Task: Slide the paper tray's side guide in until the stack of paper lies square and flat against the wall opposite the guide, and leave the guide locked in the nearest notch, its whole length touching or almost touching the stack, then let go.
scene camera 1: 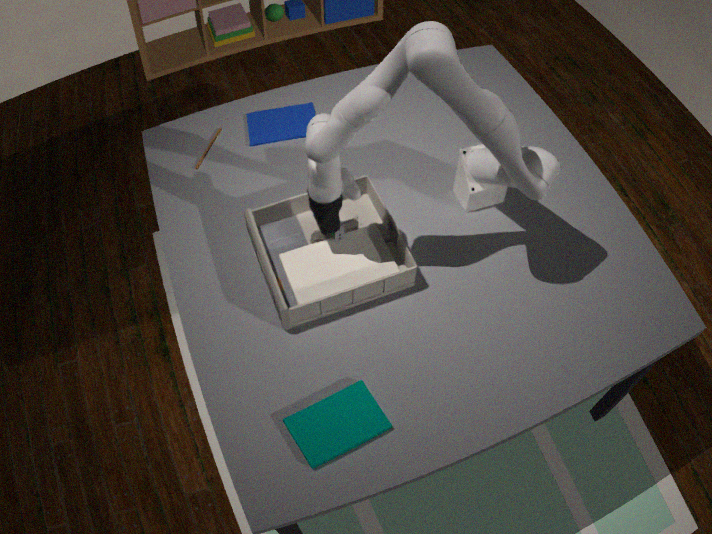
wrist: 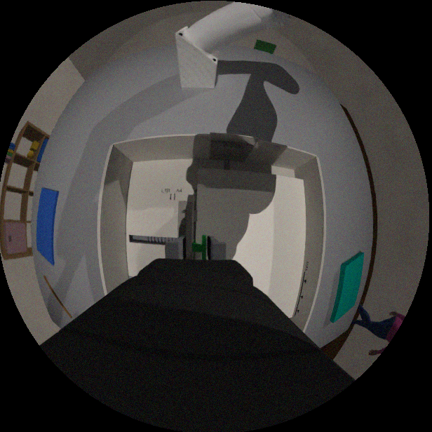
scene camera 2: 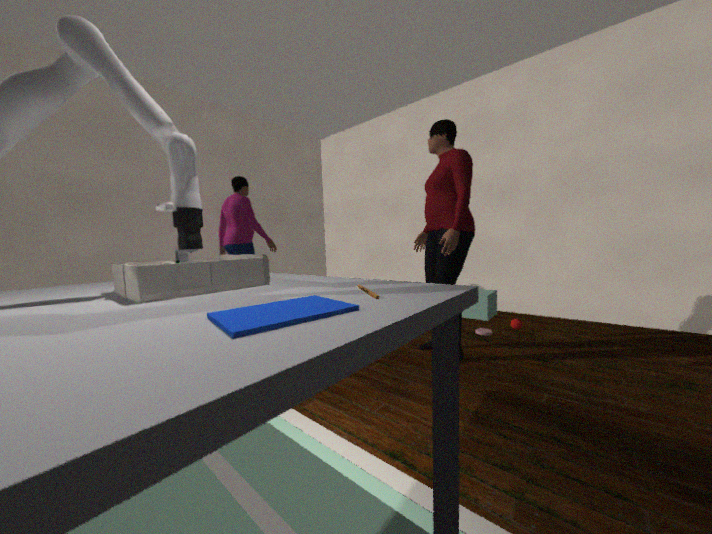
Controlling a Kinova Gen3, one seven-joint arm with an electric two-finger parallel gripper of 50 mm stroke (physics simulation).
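Where they show: gripper, between the fingertips: (scene camera 1: 337, 234); arm's base, origin of its link: (scene camera 1: 483, 165).
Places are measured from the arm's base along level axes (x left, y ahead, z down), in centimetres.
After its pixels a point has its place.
The beige paper tray (scene camera 1: 262, 258) @(y 61.2, x 0.2, z 3.5 cm) (scene camera 2: 235, 271) @(y 49.9, x -14.1, z 7.3 cm) (wrist: 315, 210) stands on the table. The white paper stack (scene camera 1: 322, 264) @(y 48.2, x 4.9, z 8.1 cm) (wrist: 260, 235) lies inside it. A paler strip runs between the stack's top and the wall opposite the guide; I cannot tell whether it is a gap. The grey side guide (wrist: 191, 215) stands upright close along the stack's other edge in the wrist view. Its green latch (wrist: 198, 247) is between my fingers. My gripper (scene camera 1: 333, 234) @(y 41.6, x -0.9, z 7.2 cm) (scene camera 2: 182, 256) (wrist: 197, 244) is shut on it, down inside the tray. The notched slot (wrist: 150, 239) lies left of the guide. The lower part of the guide is hidden.
A blue panel (scene camera 1: 280, 124) @(y 37.9, x -49.2, z 11.6 cm) (scene camera 2: 281, 314) @(y 34.5, x -52.4, z 11.6 cm) (wrist: 47, 225) and an orange stick (scene camera 1: 208, 148) @(y 60.9, x -50.7, z 11.9 cm) (scene camera 2: 368, 291) @(y 59.3, x -52.5, z 11.8 cm) (wrist: 57, 296) lie beyond the tray. A teal panel (scene camera 1: 338, 424) @(y 62.0, x 42.3, z 10.6 cm) (wrist: 348, 286) lies on the opposite side. The tray walls surround my fingers. Two people stand beyond the table.
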